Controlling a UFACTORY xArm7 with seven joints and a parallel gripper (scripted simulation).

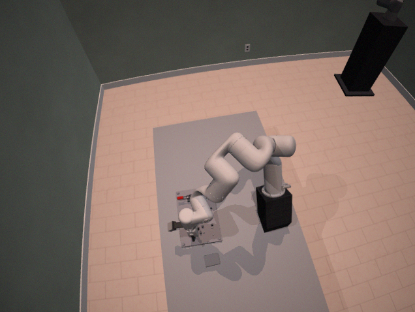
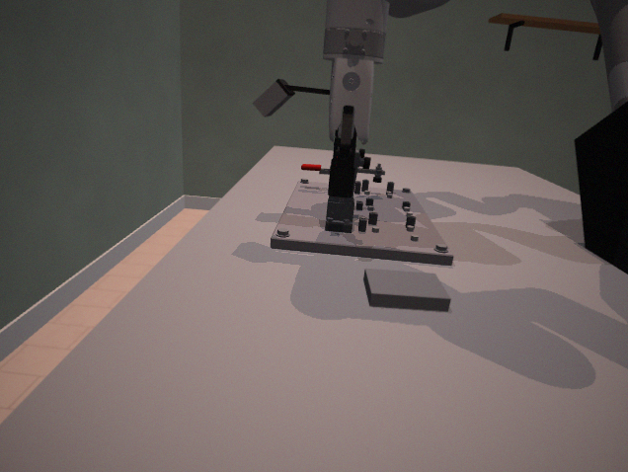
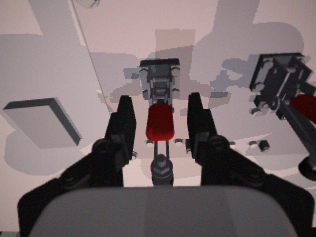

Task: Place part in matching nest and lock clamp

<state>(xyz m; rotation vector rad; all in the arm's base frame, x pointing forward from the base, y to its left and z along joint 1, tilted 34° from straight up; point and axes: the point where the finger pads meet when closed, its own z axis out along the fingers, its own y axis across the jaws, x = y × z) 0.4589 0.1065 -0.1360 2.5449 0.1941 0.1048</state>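
Right now the grey part is 15 cm to the left of my hand, 9 cm behind it and 8 cm below it. From my hand the other things lie so: fixture plate: 11 cm to the right, 8 cm below, 2 cm behind.
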